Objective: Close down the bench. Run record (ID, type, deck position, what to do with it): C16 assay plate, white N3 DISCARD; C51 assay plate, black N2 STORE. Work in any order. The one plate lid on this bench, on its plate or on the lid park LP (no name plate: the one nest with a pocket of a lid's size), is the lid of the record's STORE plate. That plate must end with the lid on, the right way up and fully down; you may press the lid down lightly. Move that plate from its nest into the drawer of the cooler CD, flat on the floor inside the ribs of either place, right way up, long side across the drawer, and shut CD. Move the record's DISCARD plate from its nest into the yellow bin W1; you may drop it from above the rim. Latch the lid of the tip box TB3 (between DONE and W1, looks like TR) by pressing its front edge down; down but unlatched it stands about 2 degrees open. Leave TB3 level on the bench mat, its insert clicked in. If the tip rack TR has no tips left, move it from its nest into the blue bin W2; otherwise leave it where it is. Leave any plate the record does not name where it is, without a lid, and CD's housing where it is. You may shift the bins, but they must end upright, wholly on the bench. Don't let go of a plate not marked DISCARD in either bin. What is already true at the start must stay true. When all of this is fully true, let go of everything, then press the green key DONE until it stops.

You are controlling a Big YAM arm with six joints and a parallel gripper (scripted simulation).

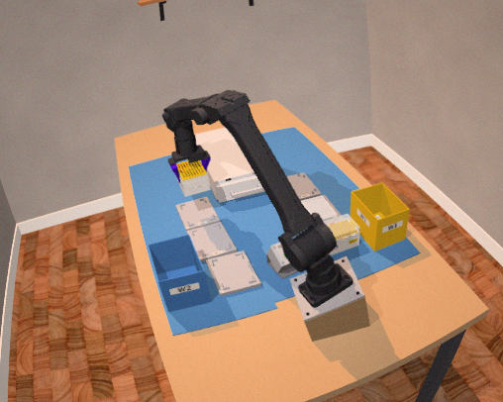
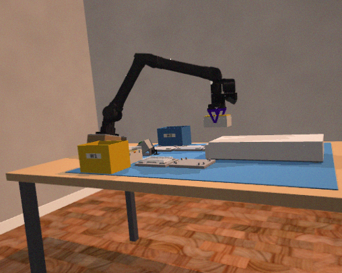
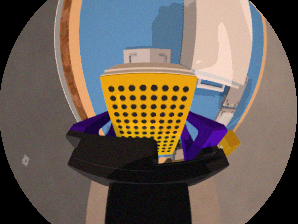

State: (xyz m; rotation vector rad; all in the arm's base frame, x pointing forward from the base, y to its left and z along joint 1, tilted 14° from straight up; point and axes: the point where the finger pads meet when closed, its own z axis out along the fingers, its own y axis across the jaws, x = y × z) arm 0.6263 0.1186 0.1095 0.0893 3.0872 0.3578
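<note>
Now: hand 340 mm past the blue bin W2, 160 mm to the right of it and 120 mm above it. The rest, counted from my hand: tip rack TR: 10 mm to the right, 10 mm behind, 10 mm above; plate lid: 190 mm to the right, 130 mm below, 110 mm ahead; name plate N1: 140 mm below, 70 mm behind, 10 mm to the left.
</note>
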